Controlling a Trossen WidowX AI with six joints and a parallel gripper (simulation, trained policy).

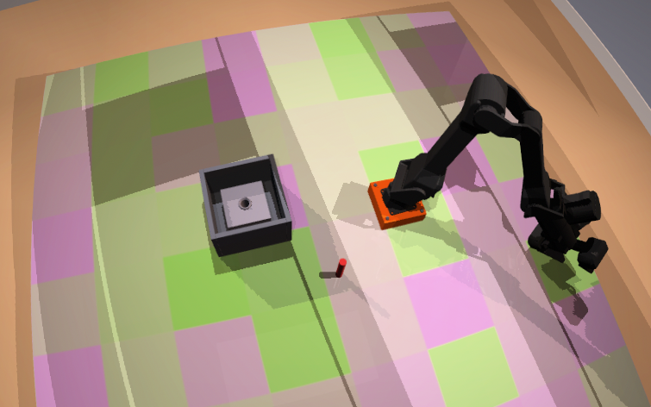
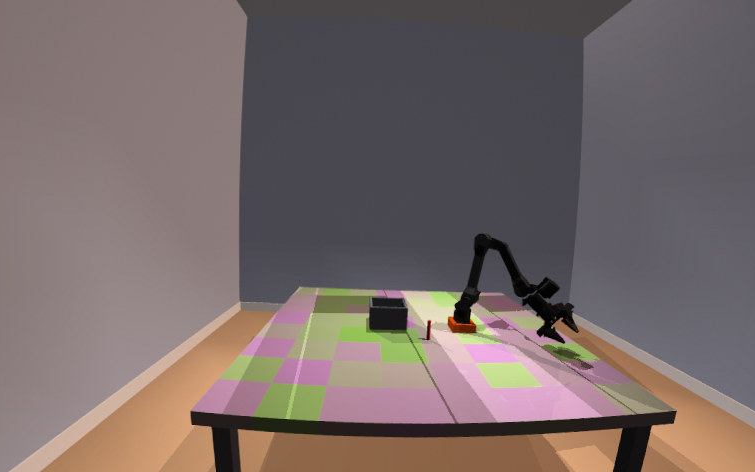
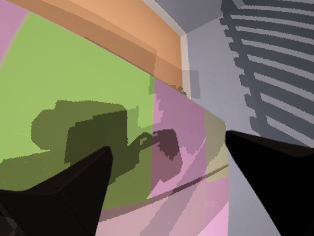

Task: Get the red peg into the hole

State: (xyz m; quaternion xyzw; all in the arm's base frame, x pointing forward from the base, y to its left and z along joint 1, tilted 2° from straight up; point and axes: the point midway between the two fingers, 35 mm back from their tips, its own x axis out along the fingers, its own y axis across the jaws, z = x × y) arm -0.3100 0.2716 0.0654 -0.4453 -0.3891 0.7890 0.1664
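The red peg is 51 cm ahead of my gripper tip, 18 cm to the right of it and 3 cm below it. Also, from my gripper tip: plate (65 cm ahead, 37 cm to the right, 2 cm below); dark grey box (65 cm ahead, 37 cm to the right, 4 cm below).
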